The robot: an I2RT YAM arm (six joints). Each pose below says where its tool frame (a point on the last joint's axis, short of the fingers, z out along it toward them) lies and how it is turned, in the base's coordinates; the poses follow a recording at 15 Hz.
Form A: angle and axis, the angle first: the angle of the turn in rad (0 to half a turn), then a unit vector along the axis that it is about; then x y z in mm.
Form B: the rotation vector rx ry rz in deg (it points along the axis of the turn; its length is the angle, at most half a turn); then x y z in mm. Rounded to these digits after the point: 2 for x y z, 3 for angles.
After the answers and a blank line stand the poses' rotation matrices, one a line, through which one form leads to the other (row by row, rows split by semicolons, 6 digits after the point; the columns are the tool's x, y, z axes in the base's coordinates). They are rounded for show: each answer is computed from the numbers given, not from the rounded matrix.
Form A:
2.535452 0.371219 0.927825 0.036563 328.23 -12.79 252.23
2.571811 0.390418 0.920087 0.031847 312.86 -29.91 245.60
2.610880 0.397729 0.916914 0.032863 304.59 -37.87 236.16
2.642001 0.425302 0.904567 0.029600 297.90 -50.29 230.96
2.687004 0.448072 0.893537 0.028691 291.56 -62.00 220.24
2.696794 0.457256 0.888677 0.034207 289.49 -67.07 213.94
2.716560 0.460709 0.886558 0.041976 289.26 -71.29 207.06
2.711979 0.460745 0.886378 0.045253 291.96 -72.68 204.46
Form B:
53.927 134.786 5.312 328.23 -12.79 252.23
57.530 135.578 4.693 312.86 -29.91 245.60
59.497 137.163 4.916 304.59 -37.87 236.16
64.380 136.929 4.481 297.90 -50.29 230.96
68.982 137.564 4.417 291.56 -62.00 220.24
70.653 137.314 5.285 289.49 -67.07 213.94
71.708 137.990 6.533 289.26 -71.29 207.06
71.593 137.730 7.032 291.96 -72.68 204.46

-0.570795 0.606664 0.553310; 0.648324 0.746507 -0.149679; -0.503854 0.273288 -0.819417
-0.561247 0.644507 0.519242; 0.678867 0.717360 -0.156635; -0.473436 0.264585 -0.840151
-0.567829 0.662570 0.488438; 0.695837 0.703371 -0.145190; -0.439751 0.257430 -0.860435
-0.538122 0.708228 0.456988; 0.736589 0.658699 -0.153470; -0.409709 0.254026 -0.876133
-0.517294 0.747479 0.416751; 0.772675 0.617290 -0.148076; -0.367940 0.245415 -0.896879
-0.504876 0.758448 0.412137; 0.787885 0.599952 -0.138906; -0.352616 0.254586 -0.900471
-0.505405 0.763240 0.402529; 0.797858 0.591012 -0.118856; -0.328616 0.261091 -0.907658
-0.503846 0.760828 0.408999; 0.798525 0.590810 -0.115332; -0.329388 0.268487 -0.905217

